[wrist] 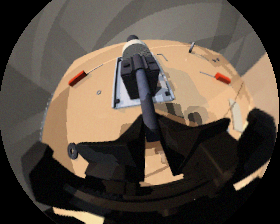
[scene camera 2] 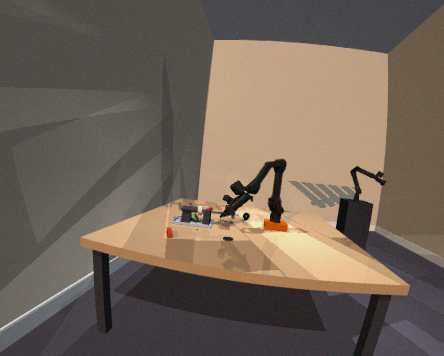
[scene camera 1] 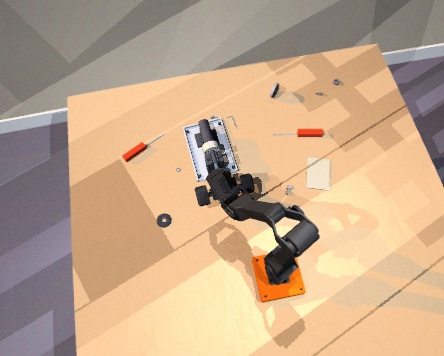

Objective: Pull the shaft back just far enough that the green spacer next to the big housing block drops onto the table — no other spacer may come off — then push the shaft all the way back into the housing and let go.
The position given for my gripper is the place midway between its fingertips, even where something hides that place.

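Observation:
On the wrist camera you'd see my gripper (wrist: pixel 147 115) along with a dark shaft (wrist: pixel 151 127). Then scene camera 1 has a pale card (scene camera 1: pixel 318 170) in it.

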